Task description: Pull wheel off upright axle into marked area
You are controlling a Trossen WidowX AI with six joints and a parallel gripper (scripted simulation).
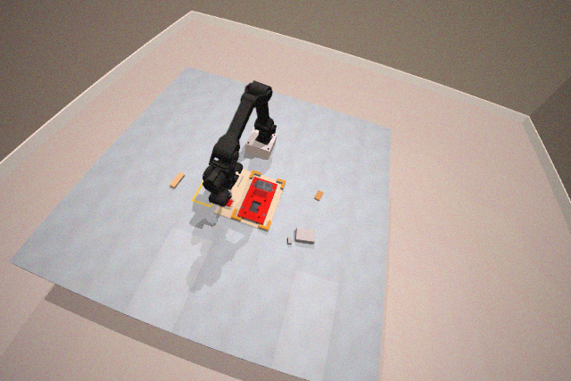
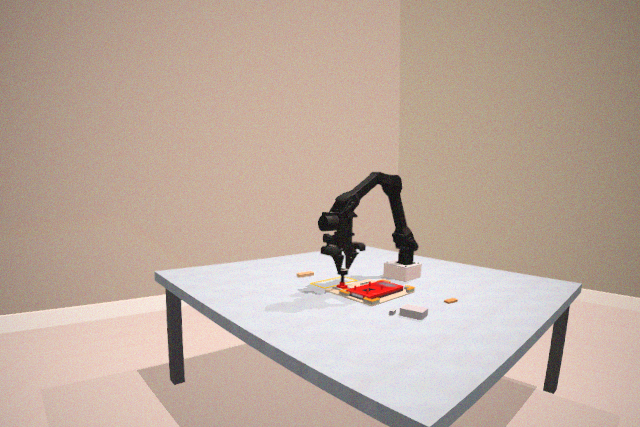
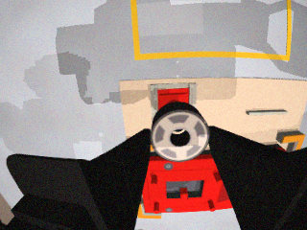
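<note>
The tan block is 240 mm to the right of my gripper tip and 60 mm below it. Round my gripper tip: wheel right at my gripper tip; small cube 40 mm ahead, 290 mm to the left, 60 mm below; grey block 10 mm behind, 340 mm to the left, 60 mm below.
</note>
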